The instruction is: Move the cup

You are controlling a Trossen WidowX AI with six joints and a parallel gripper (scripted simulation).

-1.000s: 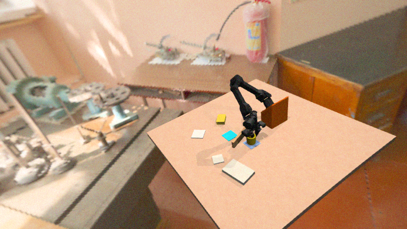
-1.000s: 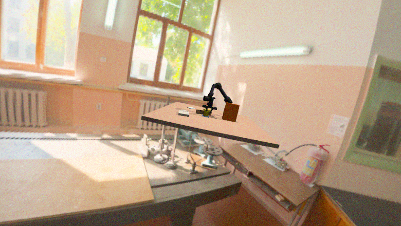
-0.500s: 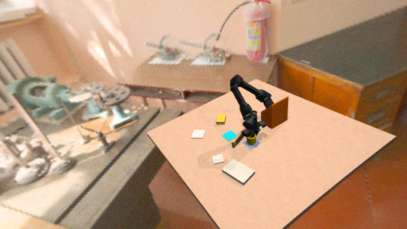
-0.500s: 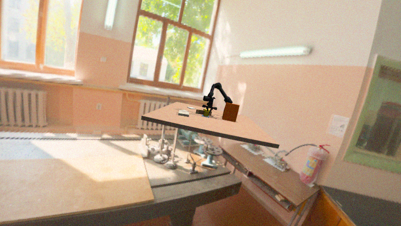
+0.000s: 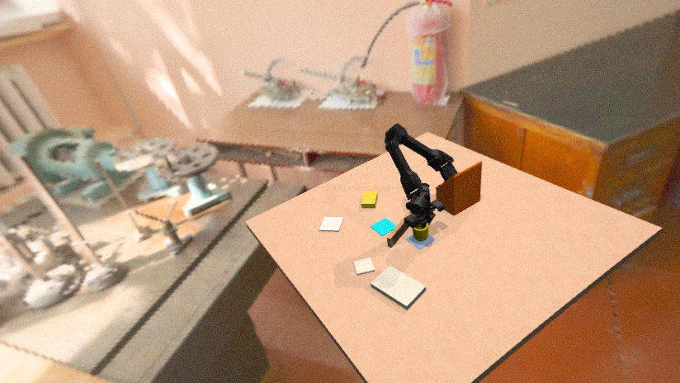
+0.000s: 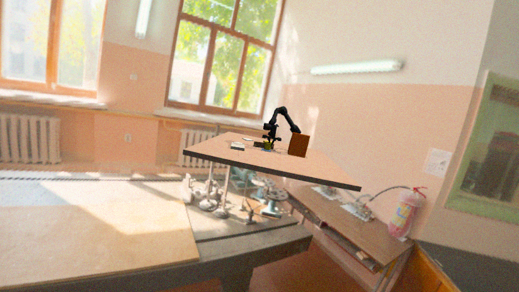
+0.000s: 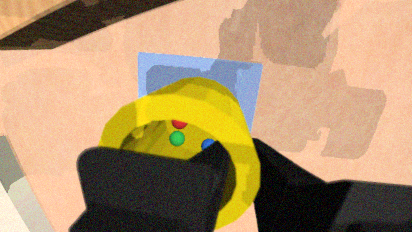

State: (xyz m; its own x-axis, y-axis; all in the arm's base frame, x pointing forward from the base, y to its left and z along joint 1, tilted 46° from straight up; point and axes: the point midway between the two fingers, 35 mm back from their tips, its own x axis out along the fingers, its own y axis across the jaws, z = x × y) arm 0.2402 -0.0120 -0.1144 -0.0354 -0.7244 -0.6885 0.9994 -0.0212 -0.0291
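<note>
The cyan pad lies 100 mm ahead of my gripper tip, 180 mm to the right of it and 50 mm below it. Also, from my gripper tip: blue marble: 20 mm ahead, 20 mm to the left, 20 mm below; then red marble: 40 mm ahead, 20 mm below; then cup: 20 mm ahead.
</note>
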